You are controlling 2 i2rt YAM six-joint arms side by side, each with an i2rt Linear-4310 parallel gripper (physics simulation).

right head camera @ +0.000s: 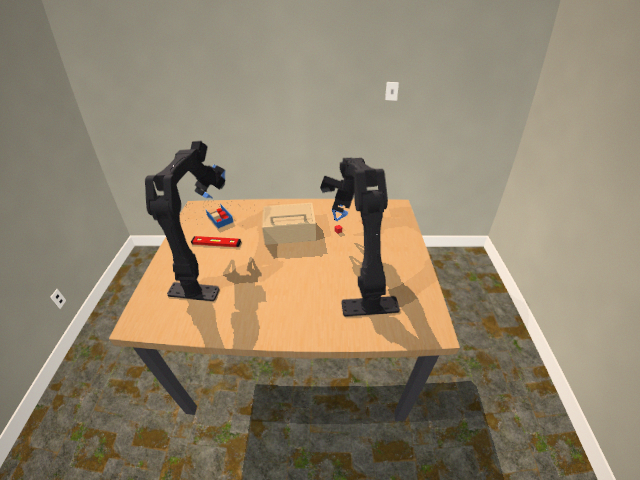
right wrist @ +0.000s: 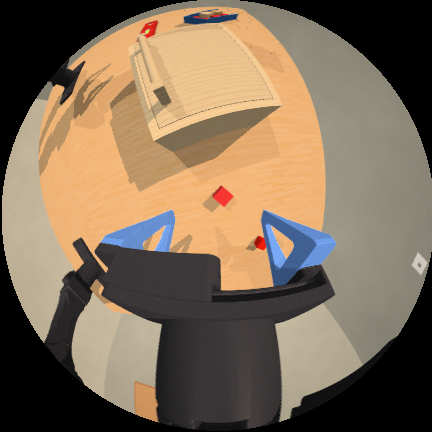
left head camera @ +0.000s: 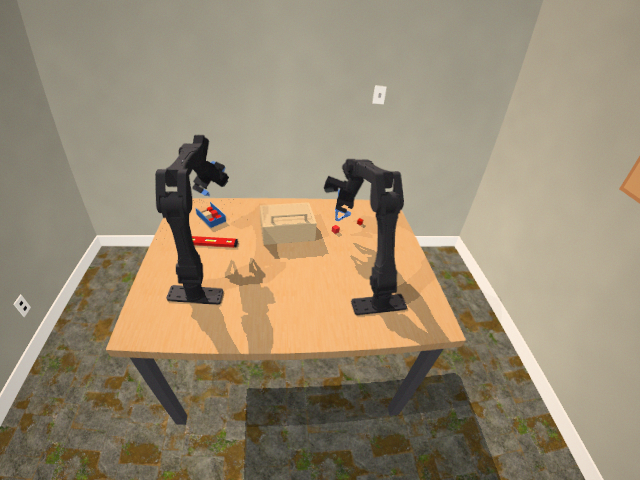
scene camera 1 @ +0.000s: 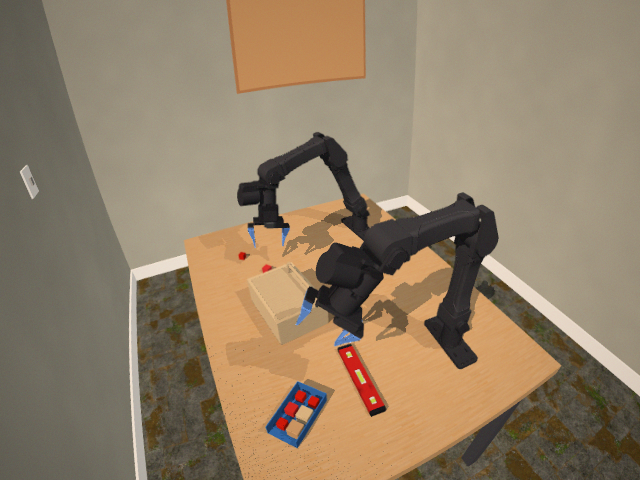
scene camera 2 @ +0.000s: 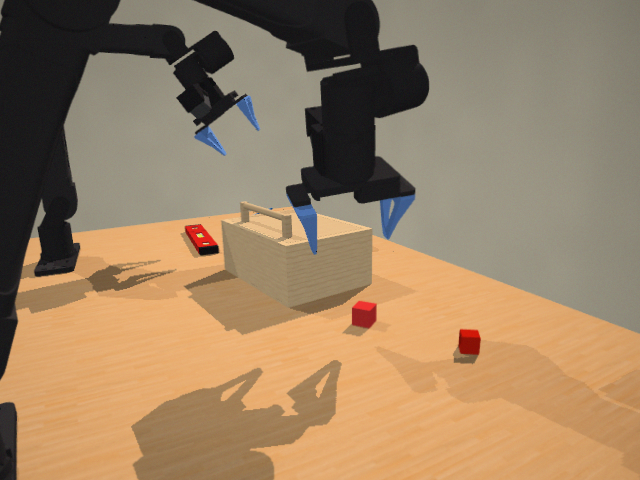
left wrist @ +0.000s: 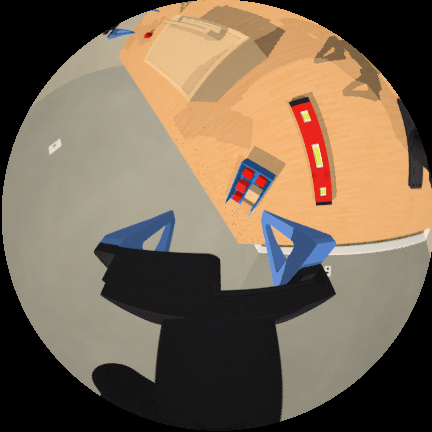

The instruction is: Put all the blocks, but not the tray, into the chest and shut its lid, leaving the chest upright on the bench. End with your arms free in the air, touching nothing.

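Frame: origin at the left arm's base, x ahead, y left, z up, level; centimetres.
Seen in the pictures: left gripper, fingertip midpoint: [right head camera: 217, 188] [left head camera: 215, 186] [scene camera 1: 316, 334] [scene camera 2: 242, 142] [left wrist: 217, 214]; right gripper, fingertip midpoint: [right head camera: 338, 213] [right wrist: 217, 214] [left head camera: 338, 213] [scene camera 1: 268, 246] [scene camera 2: 350, 244]; left arm's base at its link origin: [right head camera: 193, 292] [left head camera: 195, 295] [scene camera 1: 449, 341] [scene camera 2: 59, 260]; right arm's base at its link origin: [right head camera: 370, 307] [right wrist: 93, 265] [left head camera: 379, 305] [scene camera 1: 359, 229].
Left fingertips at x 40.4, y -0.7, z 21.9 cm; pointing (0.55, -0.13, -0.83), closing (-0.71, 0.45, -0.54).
Note:
Offsets run from my left fingertips to a thing's top centre.
The pale wooden chest [left head camera: 287, 235] [scene camera 1: 279, 294] [scene camera 2: 330, 268] [right wrist: 215, 70] stands upright mid-table, lid down, handle on top. A red block {dx +1.9, dy -52.3, dz -19.4 cm} [left head camera: 336, 229] [scene camera 2: 364, 314] [right wrist: 223, 196] lies beside it; another red block {dx +9.3, dy -64.5, dz -19.7 cm} [left head camera: 360, 221] [scene camera 2: 469, 342] [right wrist: 260, 243] lies farther right in the left head view. The blue tray {dx +8.1, dy +6.5, dz -18.3 cm} [left head camera: 215, 223] [scene camera 1: 283, 438] holds several red blocks and two tan blocks. My left gripper [scene camera 1: 316, 334] [scene camera 2: 241, 142] [left wrist: 217, 214] is open and empty, in the air on the tray's side of the chest. My right gripper [scene camera 1: 268, 245] [scene camera 2: 351, 245] [right wrist: 217, 214] is open and empty, above the table near the loose red blocks.
A red spirit level {dx -10.7, dy +1.7, dz -20.3 cm} [left head camera: 222, 241] [scene camera 1: 368, 388] lies on the table between the tray and the left arm's base [left head camera: 195, 295] [scene camera 1: 457, 356]. The right arm's base [left head camera: 378, 304] stands near the table's front right in the left head view. A wall rises behind the table.

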